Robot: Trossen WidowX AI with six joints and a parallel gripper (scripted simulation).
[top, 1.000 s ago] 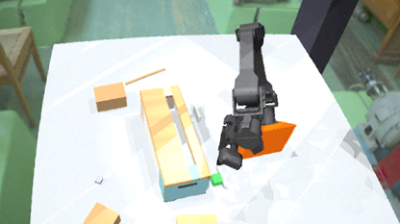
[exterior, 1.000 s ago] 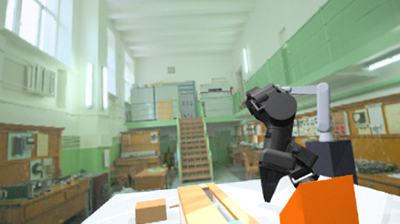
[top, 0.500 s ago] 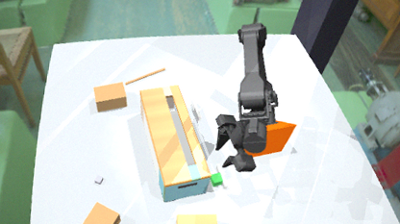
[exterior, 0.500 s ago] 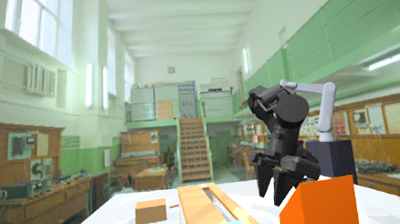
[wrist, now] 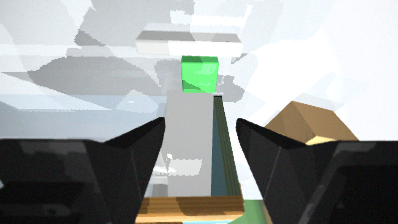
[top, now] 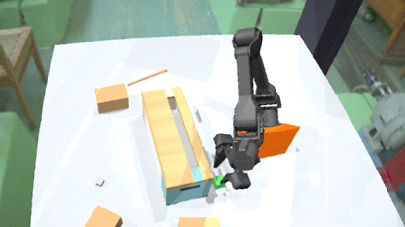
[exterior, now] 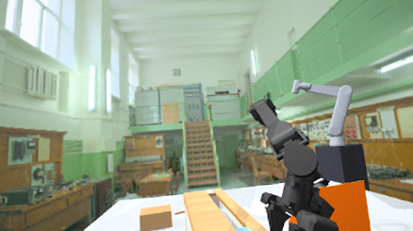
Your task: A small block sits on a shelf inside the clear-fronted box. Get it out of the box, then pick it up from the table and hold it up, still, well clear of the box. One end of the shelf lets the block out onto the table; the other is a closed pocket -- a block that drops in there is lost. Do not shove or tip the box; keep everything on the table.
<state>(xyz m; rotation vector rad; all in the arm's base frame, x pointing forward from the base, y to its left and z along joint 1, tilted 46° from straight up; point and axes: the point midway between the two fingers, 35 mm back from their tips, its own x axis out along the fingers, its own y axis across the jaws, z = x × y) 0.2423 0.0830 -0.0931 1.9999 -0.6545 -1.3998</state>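
My gripper tip is 10 mm past the green block and 60 mm above it. From my gripper tip the other things lie so: long tan box: 60 mm ahead, 160 mm to the right, 10 mm below; then thin stick: 90 mm ahead, 550 mm to the right, 70 mm below.
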